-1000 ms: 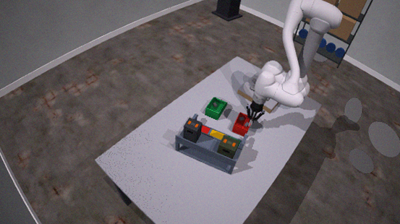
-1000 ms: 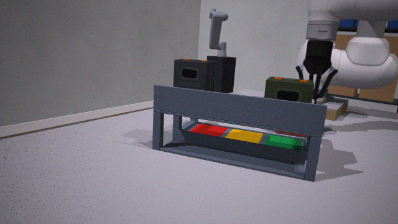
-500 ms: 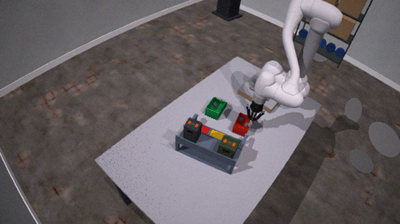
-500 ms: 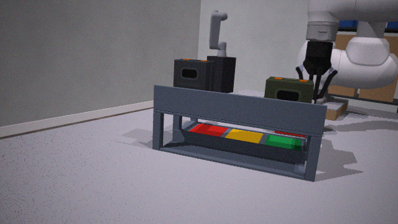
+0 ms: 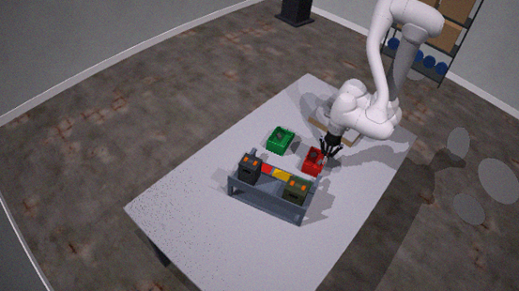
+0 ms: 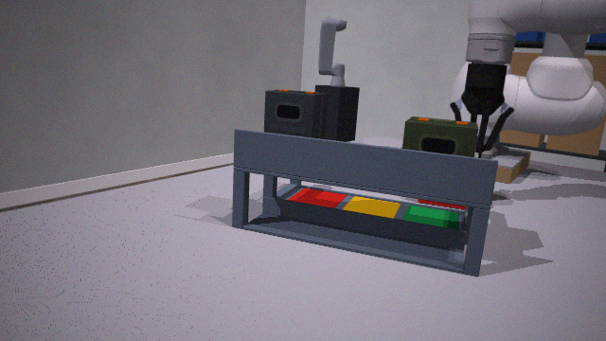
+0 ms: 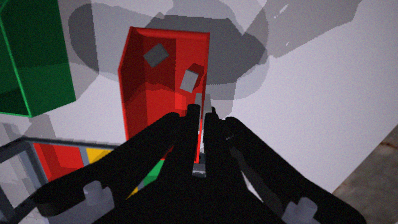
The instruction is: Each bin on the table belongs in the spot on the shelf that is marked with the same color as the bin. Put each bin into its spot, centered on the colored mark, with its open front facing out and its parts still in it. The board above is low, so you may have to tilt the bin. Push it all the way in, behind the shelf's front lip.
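Now: hand 5 cm to the left of the red bin, 4 cm above it and 1 cm short of it. Round my hand: olive box (32 cm ahead, 7 cm above, 6 cm to the left); green bin (27 cm to the right, 5 cm ahead, 4 cm below); dark grey box (40 cm ahead, 15 cm to the right, 9 cm above).
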